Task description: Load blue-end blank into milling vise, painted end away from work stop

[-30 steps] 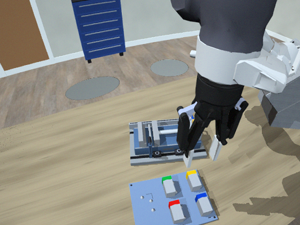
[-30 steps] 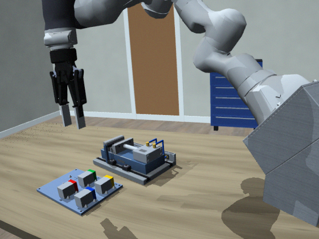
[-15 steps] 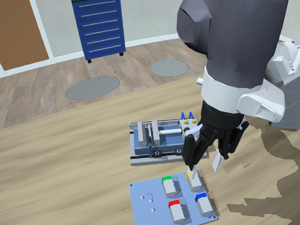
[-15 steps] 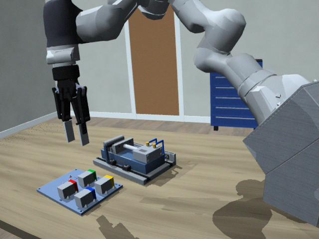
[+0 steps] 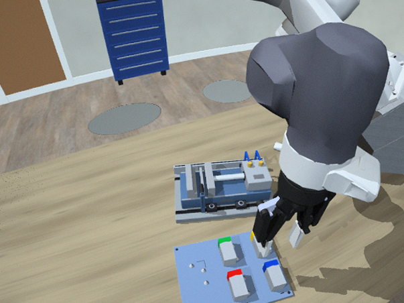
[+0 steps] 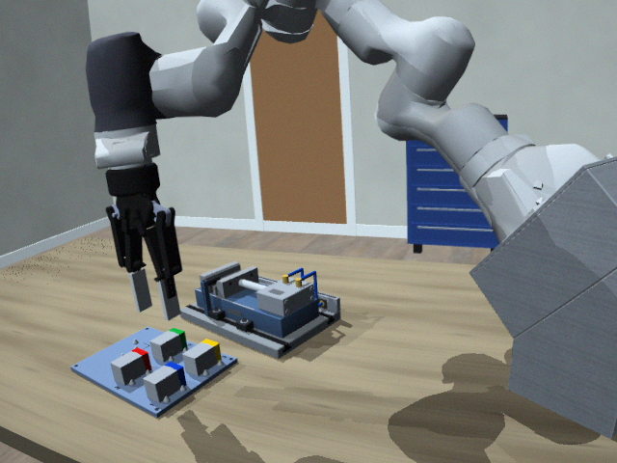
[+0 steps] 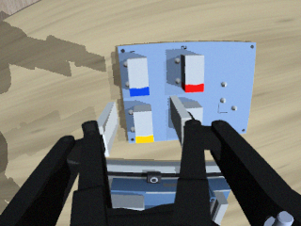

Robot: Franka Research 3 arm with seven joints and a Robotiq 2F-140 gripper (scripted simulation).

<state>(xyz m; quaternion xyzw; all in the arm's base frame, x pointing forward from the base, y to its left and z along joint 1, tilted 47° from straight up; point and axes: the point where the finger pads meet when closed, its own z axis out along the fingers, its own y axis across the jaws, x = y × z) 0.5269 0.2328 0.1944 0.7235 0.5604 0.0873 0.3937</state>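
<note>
Right now my hand is 20 mm to the right of the blue-ended blank and 140 mm above it. Round my hand: yellow-ended blank 40 mm behind, 60 mm to the right, 140 mm below; red-ended blank 80 mm ahead, 20 mm to the right, 140 mm below; green-ended blank 40 mm ahead, 100 mm to the right, 140 mm below.
</note>
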